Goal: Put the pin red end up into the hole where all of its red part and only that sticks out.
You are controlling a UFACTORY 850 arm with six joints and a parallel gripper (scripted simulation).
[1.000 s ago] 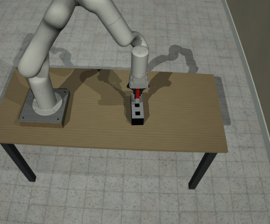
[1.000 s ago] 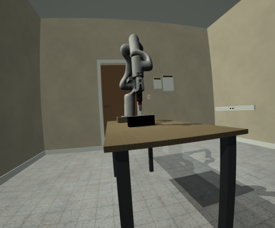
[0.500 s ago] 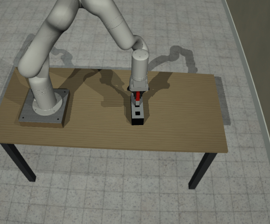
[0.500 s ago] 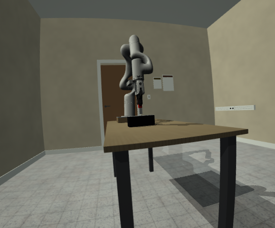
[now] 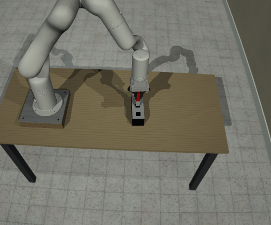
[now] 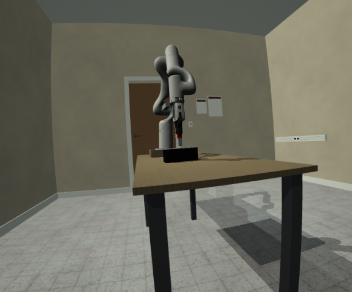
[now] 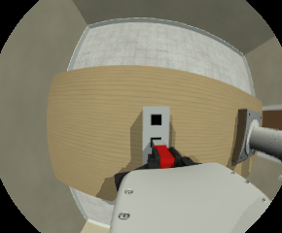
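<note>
The pin is 1 cm below my hand. Also, from my hand: black block (14 cm below).
</note>
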